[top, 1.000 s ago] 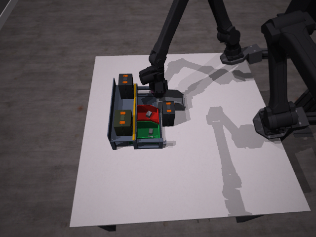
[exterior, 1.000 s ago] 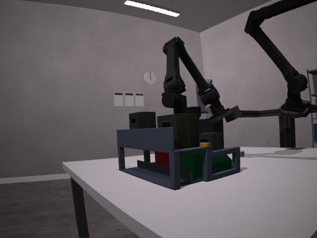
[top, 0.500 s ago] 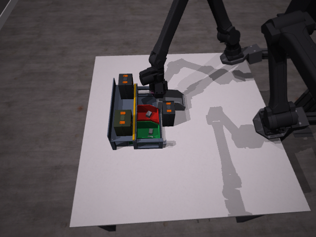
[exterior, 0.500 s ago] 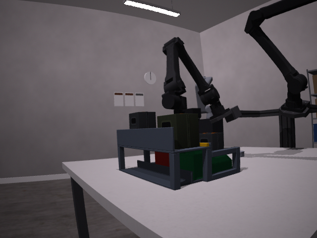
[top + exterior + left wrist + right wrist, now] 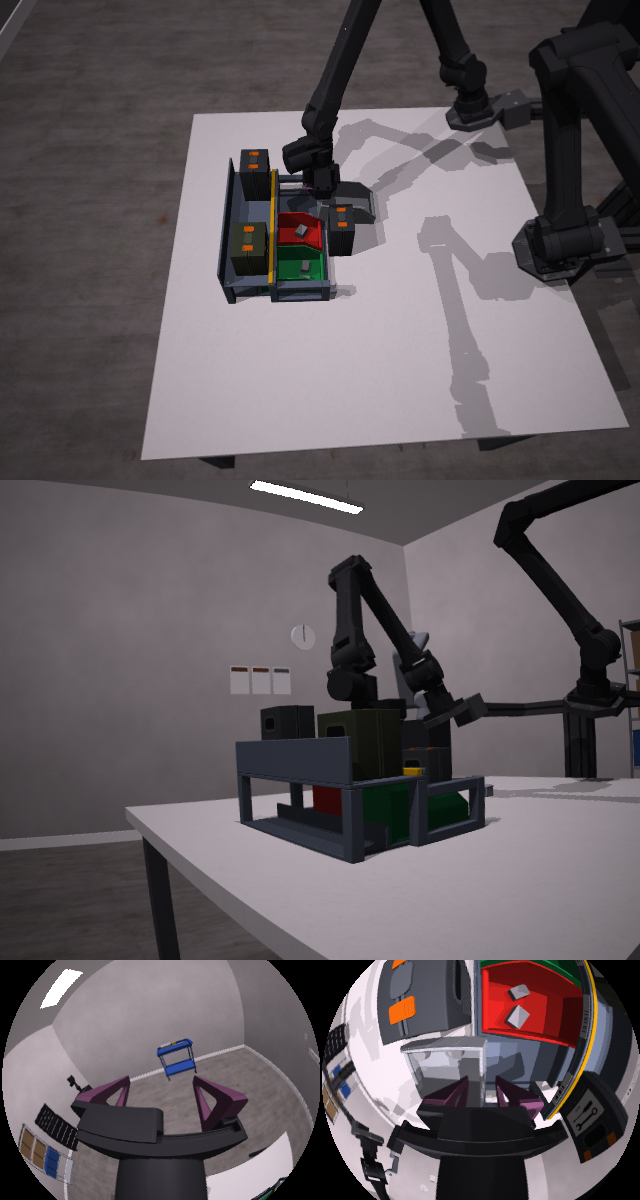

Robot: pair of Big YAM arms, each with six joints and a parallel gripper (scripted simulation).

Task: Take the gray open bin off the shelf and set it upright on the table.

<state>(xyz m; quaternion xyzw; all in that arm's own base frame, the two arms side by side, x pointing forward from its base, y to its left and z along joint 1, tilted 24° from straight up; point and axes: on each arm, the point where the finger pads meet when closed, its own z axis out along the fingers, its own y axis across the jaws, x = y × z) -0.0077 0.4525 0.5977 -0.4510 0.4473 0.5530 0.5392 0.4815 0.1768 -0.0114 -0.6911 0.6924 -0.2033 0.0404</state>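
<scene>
Right now my right hand is 8 cm past the gray bin, 4 cm above it and 1 cm to the right of it. The rest, counted from my right hand: green bin (21 cm to the left, 11 cm ahead, 4 cm below); red bin (10 cm to the left, 10 cm ahead, 4 cm below); shelf (13 cm ahead, 9 cm to the left, 2 cm below).
</scene>
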